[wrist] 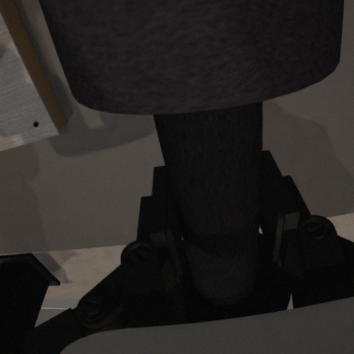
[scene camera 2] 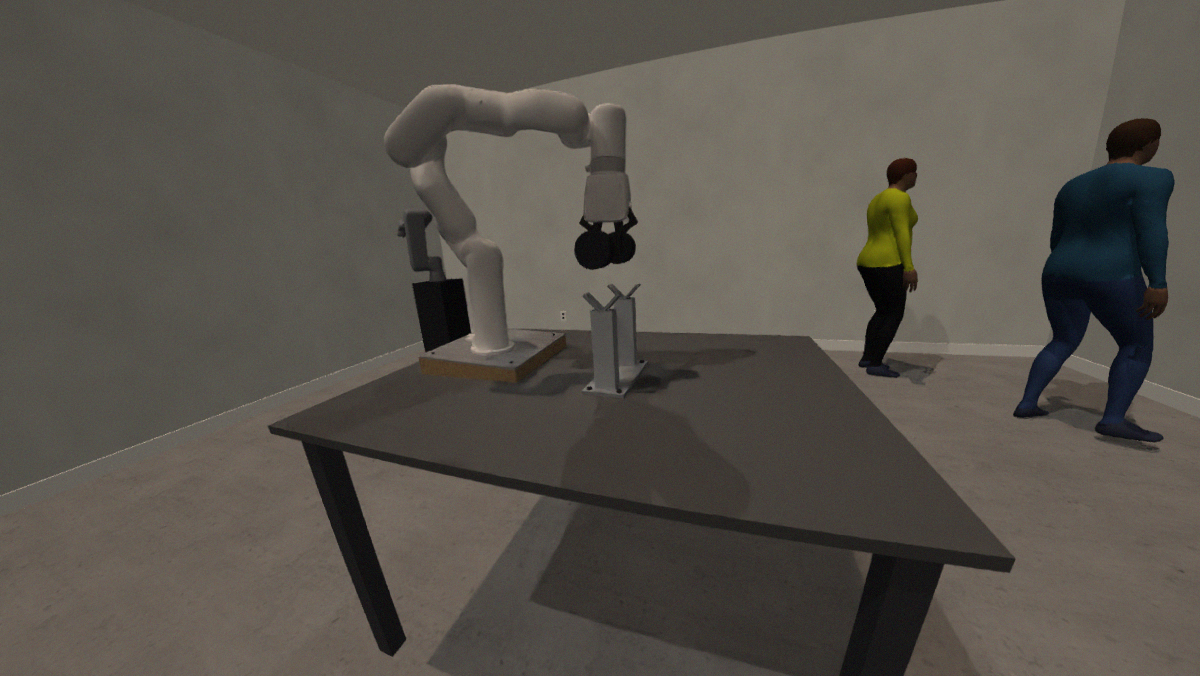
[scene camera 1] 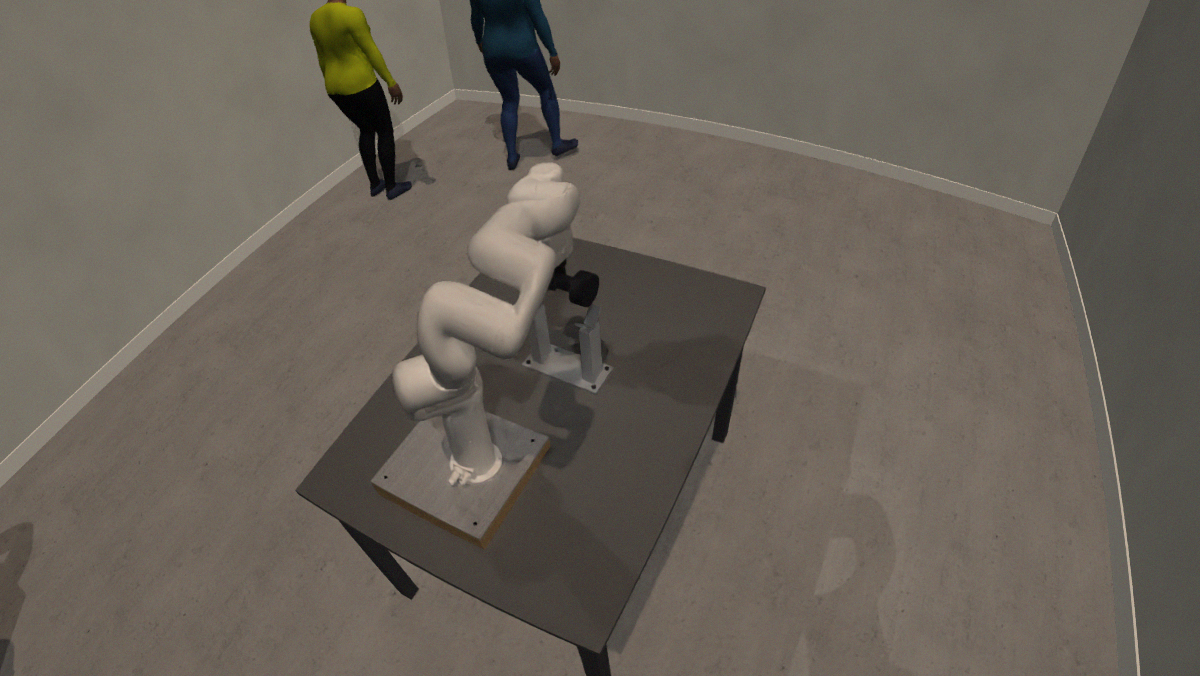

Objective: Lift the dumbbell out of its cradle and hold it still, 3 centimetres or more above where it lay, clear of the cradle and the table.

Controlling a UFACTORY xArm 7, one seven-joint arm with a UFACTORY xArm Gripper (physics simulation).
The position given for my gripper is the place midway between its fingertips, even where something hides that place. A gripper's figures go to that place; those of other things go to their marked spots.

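My gripper [scene camera 2: 607,254] is 81 cm from the lens; a black dumbbell [scene camera 2: 593,250] is 72 cm from the lens.
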